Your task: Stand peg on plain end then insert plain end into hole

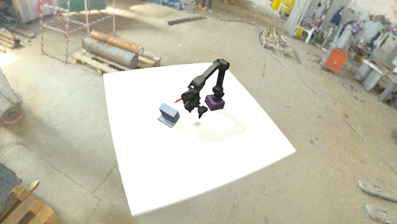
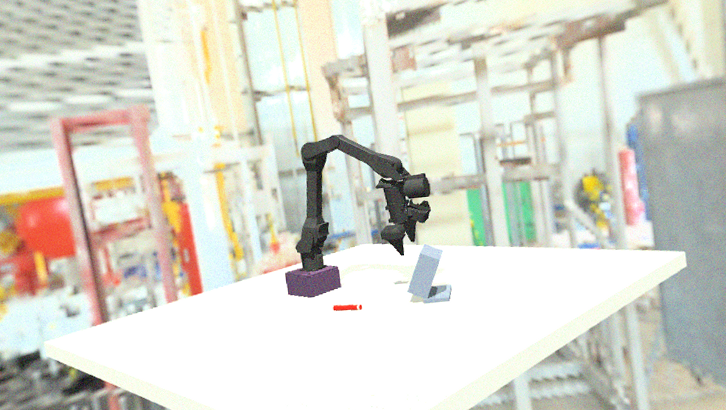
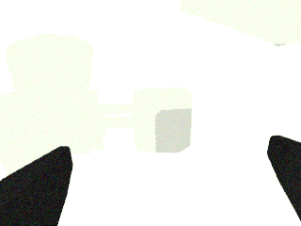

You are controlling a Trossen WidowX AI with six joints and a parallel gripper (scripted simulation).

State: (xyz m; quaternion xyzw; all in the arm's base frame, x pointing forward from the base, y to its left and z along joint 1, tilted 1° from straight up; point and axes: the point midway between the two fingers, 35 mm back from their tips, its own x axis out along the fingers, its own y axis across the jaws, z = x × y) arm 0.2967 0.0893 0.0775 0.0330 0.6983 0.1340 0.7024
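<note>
The red peg lies 3 cm behind my gripper tip, 27 cm to the right of it and 10 cm below it. Round my gripper tip: grey sloped panel (13 cm ahead, 13 cm to the right, 4 cm below); grey foot plate (15 cm ahead, 12 cm to the right, 10 cm below).
</note>
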